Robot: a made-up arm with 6 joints. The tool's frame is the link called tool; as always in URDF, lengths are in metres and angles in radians.
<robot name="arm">
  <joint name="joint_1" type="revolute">
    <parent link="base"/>
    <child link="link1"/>
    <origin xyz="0 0 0.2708" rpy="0 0 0"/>
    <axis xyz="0 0 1"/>
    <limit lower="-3.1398" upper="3.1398" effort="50" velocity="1.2"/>
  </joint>
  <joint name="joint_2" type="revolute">
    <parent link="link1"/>
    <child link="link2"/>
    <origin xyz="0 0 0" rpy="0 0 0"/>
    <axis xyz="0 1 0"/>
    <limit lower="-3.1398" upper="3.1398" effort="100" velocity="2.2"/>
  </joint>
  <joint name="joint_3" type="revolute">
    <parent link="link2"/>
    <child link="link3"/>
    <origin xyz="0 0 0.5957" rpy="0 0 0"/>
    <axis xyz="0 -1 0"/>
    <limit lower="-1.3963" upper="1.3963" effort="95" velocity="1.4"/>
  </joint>
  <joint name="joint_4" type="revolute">
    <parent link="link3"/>
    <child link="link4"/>
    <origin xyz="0 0 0" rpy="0 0 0"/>
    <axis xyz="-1 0 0"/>
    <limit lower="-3.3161" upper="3.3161" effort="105" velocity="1"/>
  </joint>
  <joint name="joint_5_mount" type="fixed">
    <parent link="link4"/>
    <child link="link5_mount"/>
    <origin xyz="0.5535 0 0" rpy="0 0 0"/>
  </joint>
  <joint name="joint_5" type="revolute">
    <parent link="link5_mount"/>
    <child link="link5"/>
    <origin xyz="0.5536 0 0" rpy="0 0 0"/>
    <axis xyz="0 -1 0"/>
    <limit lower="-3.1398" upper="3.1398" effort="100" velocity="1.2"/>
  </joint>
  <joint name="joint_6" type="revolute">
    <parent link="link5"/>
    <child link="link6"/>
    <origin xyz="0 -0.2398 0" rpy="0 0 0"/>
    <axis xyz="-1 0 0"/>
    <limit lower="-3.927" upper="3.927" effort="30" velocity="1.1"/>
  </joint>
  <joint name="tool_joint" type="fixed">
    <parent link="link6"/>
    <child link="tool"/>
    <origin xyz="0 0 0" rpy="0 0 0"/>
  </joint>
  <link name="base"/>
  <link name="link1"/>
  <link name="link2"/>
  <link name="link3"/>
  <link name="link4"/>
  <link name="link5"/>
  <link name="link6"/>
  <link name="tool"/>
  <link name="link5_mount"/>
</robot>
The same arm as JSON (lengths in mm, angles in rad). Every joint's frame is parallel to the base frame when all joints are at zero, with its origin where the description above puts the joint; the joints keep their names.
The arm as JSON. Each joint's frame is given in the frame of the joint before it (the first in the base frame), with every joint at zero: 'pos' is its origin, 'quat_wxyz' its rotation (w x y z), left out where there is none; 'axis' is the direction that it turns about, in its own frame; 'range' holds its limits. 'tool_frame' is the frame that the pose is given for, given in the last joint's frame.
{"length_unit": "mm", "angle_unit": "rad", "joints": [
  {"joint": "joint_1", "pos": [0.0, 0.0, 270.8], "axis": "+z", "range": [-3.1398, 3.1398]},
  {"joint": "joint_2", "pos": [0.0, 0.0, 0.0], "axis": "+y", "range": [-3.1398, 3.1398]},
  {"joint": "joint_3", "pos": [0.0, 0.0, 595.7], "axis": "-y", "range": [-1.3963, 1.3963]},
  {"joint": "joint_4", "pos": [0.0, 0.0, 0.0], "axis": "-x", "range": [-3.3161, 3.3161]},
  {"joint": "joint_5", "pos": [1107.1, 0.0, 0.0], "axis": "-y", "range": [-3.1398, 3.1398]},
  {"joint": "joint_6", "pos": [0.0, -239.8, 0.0], "axis": "-x", "range": [-3.927, 3.927]}
], "tool_frame": {"pos": [0.0, 0.0, 0.0]}}

